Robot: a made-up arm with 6 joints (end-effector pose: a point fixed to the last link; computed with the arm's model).
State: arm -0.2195 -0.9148 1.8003 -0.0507 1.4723 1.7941
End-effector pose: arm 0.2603 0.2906 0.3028 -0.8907 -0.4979 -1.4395
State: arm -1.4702 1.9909 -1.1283 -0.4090 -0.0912 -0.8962
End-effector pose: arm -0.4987 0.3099 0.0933 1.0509 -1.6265 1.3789
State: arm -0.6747 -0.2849 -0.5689 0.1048 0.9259 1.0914
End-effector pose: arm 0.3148 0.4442 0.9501 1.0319 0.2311 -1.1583
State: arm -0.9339 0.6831 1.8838 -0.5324 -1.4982 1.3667
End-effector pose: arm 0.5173 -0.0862 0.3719 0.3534 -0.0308 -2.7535
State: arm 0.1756 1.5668 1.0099 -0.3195 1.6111 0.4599
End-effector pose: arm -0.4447 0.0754 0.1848 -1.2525 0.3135 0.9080
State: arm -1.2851 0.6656 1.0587 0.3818 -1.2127 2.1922
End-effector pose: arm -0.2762 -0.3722 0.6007 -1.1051 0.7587 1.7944
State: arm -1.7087 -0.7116 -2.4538 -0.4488 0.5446 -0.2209
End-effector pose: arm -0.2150 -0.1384 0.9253 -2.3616 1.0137 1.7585
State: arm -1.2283 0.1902 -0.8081 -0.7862 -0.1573 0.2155
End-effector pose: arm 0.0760 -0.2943 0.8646 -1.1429 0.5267 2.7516
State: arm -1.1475 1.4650 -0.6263 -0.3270 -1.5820 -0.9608
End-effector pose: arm -0.2615 0.2629 0.0147 0.2883 -1.5950 1.2213
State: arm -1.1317 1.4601 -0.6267 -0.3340 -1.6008 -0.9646
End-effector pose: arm -0.2582 0.2586 0.0143 0.2851 -1.5931 1.2311
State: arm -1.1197 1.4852 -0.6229 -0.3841 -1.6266 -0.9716
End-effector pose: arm -0.2707 0.2483 0.0207 0.3025 -1.5553 1.2437
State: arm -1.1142 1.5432 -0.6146 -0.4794 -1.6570 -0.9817
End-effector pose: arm -0.2990 0.2316 0.0358 0.3437 -1.4808 1.2591
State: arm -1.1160 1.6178 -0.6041 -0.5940 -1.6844 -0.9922
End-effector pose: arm -0.3323 0.2130 0.0568 0.3999 -1.3930 1.2743
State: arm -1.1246 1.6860 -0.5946 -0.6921 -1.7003 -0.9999
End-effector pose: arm -0.3602 0.1988 0.0773 0.4554 -1.3207 1.2832
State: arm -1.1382 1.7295 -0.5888 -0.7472 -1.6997 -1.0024
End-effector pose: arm -0.3776 0.1933 0.0911 0.4938 -1.2811 1.2813
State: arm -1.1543 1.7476 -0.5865 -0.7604 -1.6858 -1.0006
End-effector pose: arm -0.3863 0.1960 0.0971 0.5123 -1.2712 1.2700
